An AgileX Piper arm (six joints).
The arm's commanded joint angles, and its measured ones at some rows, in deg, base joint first. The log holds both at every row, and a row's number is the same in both.
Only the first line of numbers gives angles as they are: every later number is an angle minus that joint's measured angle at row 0.
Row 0, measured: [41.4 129.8 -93.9 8.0 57.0 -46.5]
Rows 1 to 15, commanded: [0.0 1.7 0.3 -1.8 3.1 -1.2]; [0.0 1.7 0.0 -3.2 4.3 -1.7]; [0.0 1.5 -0.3 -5.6 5.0 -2.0]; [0.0 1.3 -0.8 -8.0 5.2 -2.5]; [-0.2 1.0 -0.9 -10.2 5.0 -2.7]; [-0.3 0.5 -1.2 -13.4 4.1 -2.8]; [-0.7 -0.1 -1.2 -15.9 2.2 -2.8]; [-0.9 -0.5 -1.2 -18.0 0.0 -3.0]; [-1.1 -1.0 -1.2 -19.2 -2.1 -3.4]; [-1.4 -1.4 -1.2 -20.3 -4.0 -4.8]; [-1.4 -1.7 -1.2 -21.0 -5.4 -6.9]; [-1.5 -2.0 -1.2 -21.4 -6.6 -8.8]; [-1.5 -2.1 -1.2 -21.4 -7.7 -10.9]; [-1.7 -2.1 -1.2 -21.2 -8.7 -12.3]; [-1.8 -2.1 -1.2 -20.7 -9.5 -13.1]
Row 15, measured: [-1.3 -1.0 -1.1 -20.1 -5.3 -7.8]
